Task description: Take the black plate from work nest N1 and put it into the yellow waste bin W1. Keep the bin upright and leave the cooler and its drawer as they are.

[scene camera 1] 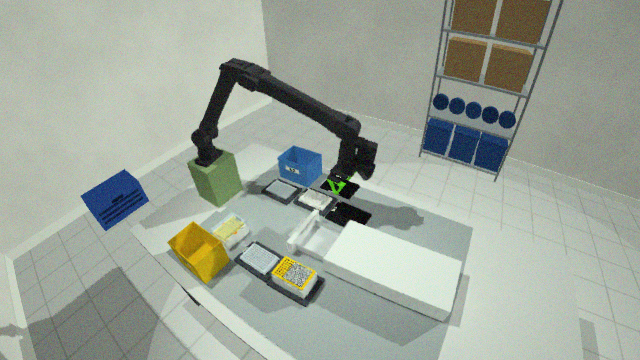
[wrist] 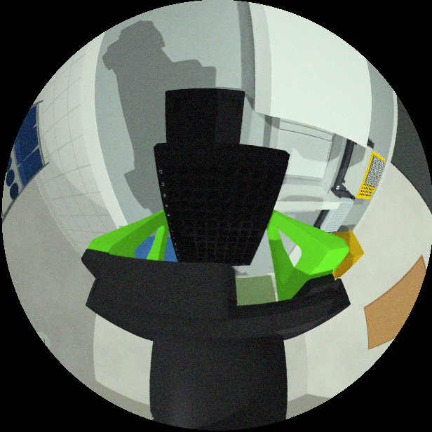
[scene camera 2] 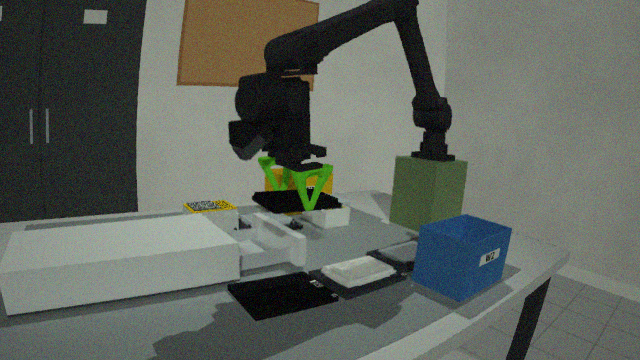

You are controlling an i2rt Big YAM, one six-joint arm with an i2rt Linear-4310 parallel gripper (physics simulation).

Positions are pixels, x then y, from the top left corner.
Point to a black plate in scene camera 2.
285,201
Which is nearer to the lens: the white cooler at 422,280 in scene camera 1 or the blue bin W2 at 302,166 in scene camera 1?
The white cooler.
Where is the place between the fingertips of the gripper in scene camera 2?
294,203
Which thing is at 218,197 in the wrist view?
A black plate.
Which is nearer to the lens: the white plate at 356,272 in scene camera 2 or the yellow-topped box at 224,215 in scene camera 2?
The white plate.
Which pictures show the white cooler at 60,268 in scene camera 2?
Scene camera 1, the wrist view and scene camera 2: all of them.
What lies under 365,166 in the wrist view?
A yellow-topped box.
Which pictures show the yellow-topped box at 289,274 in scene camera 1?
Scene camera 1, the wrist view and scene camera 2: all of them.
